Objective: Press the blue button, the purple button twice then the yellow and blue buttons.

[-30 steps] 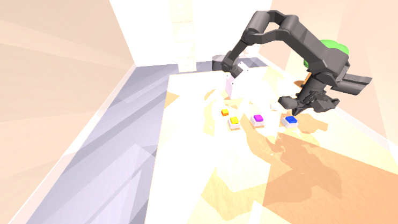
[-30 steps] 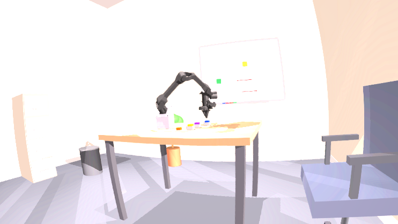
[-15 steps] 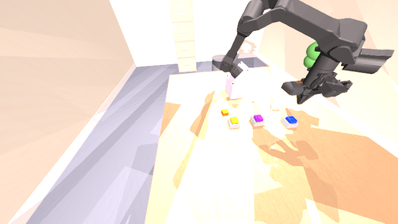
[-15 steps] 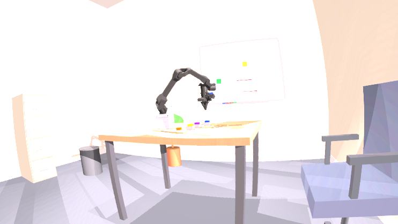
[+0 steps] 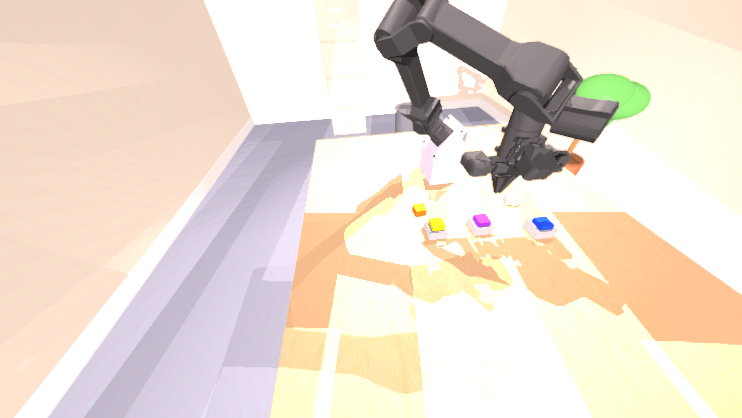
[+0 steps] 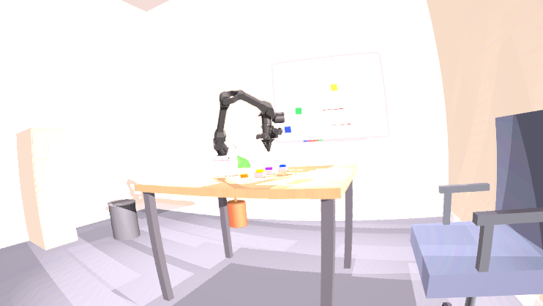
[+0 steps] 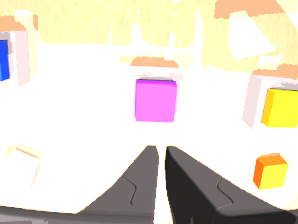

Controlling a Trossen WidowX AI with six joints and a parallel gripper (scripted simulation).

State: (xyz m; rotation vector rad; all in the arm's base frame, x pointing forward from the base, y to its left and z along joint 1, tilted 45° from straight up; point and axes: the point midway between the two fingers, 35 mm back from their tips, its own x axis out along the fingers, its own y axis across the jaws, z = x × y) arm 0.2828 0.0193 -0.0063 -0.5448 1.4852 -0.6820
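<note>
Now: the purple button 100 mm below my gripper tip. From my gripper tip the other things lie so: orange block (100 mm behind, 140 mm to the right, 120 mm below); blue button (40 mm ahead, 140 mm to the left, 100 mm below); yellow button (10 mm behind, 120 mm to the right, 100 mm below).
</note>
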